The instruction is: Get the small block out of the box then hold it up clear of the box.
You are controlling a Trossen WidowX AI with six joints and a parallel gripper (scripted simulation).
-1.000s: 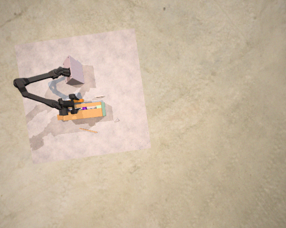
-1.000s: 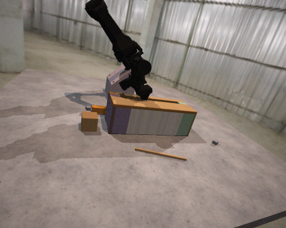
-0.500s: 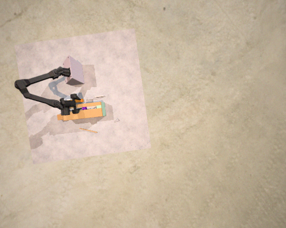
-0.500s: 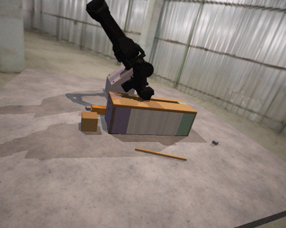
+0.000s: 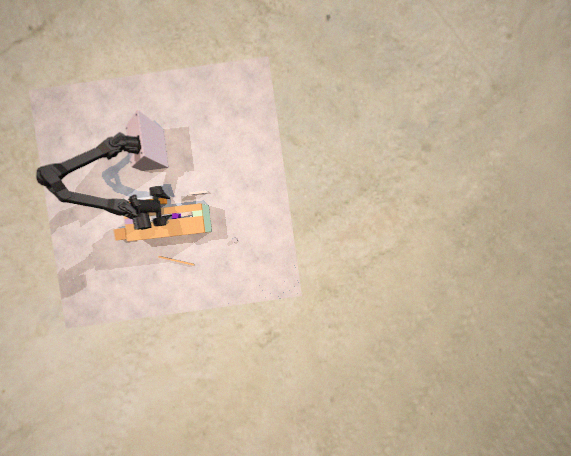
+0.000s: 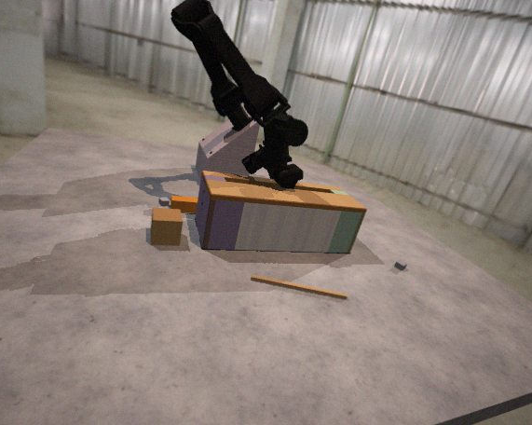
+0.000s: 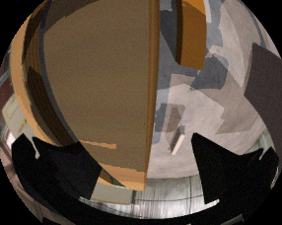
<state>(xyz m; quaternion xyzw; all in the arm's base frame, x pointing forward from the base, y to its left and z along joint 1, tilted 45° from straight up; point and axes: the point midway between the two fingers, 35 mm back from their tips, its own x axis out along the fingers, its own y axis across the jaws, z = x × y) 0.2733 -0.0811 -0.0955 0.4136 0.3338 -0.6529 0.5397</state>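
My gripper tip is now 5 cm short of the purple block and 1 cm to the right of it. The rest, counted from my gripper tip: clear-fronted box (3 cm to the right, 3 cm below, 3 cm ahead); orange bar (16 cm to the right, 7 cm below, 7 cm behind); thin orange stick (27 cm ahead, 8 cm to the right, 8 cm below).
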